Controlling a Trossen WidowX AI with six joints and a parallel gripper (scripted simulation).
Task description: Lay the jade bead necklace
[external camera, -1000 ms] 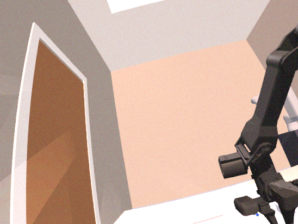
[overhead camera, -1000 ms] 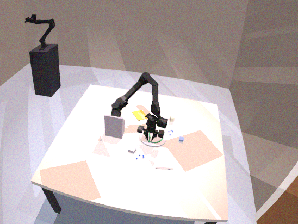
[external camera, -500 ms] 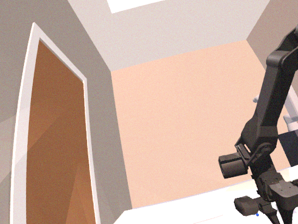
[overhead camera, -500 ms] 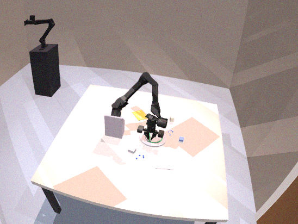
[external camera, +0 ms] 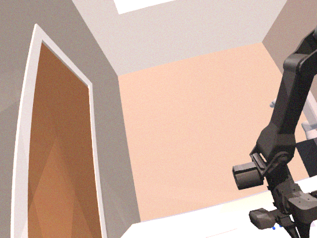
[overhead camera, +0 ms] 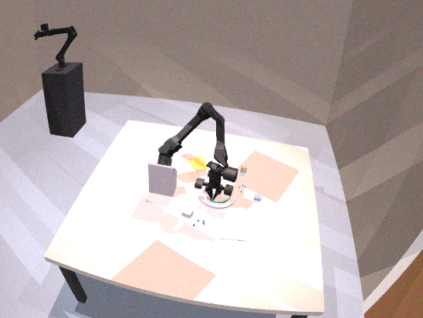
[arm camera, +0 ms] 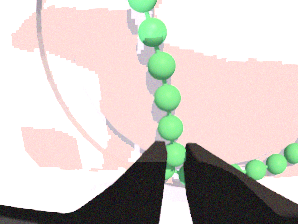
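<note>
The round white bead board lies 2 cm ahead of my gripper tip, 5 cm to the left of it and 1 cm below it. Round my gripper tip: yellow sheet 12 cm behind, 30 cm to the left, 1 cm below; thin rod 13 cm ahead, 24 cm to the right, 1 cm below; blue block 23 cm ahead, 7 cm to the left, 1 cm below.
</note>
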